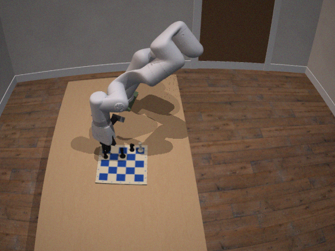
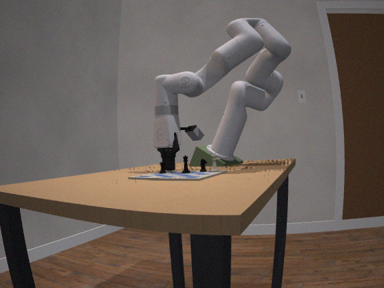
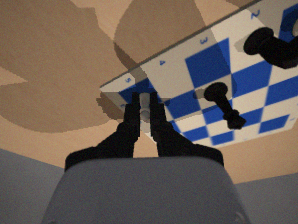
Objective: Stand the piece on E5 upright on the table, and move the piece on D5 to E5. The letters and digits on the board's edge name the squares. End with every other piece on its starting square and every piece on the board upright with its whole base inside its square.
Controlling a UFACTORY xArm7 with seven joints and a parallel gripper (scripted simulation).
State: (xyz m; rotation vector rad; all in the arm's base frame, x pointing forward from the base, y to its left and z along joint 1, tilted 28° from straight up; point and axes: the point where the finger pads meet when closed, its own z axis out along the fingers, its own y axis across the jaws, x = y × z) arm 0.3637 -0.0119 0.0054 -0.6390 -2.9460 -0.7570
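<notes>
The white pawn lies 10 mm below my hand. Round my hand: chessboard 60 mm ahead, 80 mm to the left, 30 mm below; then black knight 20 mm behind, 120 mm to the left, 10 mm below; then black pawn 40 mm ahead, 10 mm below.
</notes>
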